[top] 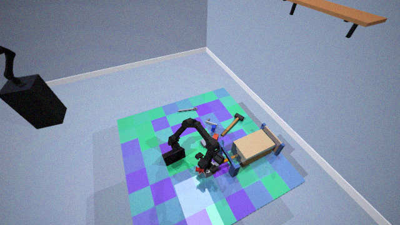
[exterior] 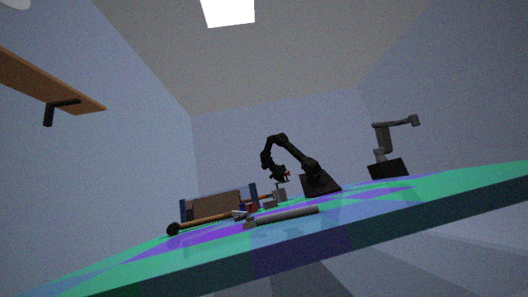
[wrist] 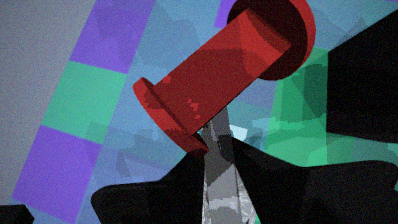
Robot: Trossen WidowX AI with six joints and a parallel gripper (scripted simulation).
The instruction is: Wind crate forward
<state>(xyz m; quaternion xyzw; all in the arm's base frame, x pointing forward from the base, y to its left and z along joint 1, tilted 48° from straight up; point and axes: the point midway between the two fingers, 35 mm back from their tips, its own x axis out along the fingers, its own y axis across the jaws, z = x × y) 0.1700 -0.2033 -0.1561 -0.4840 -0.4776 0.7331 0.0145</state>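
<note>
Right now my gripper tip is 30 mm past the dark red knob, 20 mm to the left of it and 50 mm below it. Round my gripper tip: blue steel frame (220 mm ahead, 40 mm to the left, 10 mm below); then grey hand winch (40 mm ahead, 20 mm to the left, 90 mm below); then red-knobbed crank handle (20 mm above).
</note>
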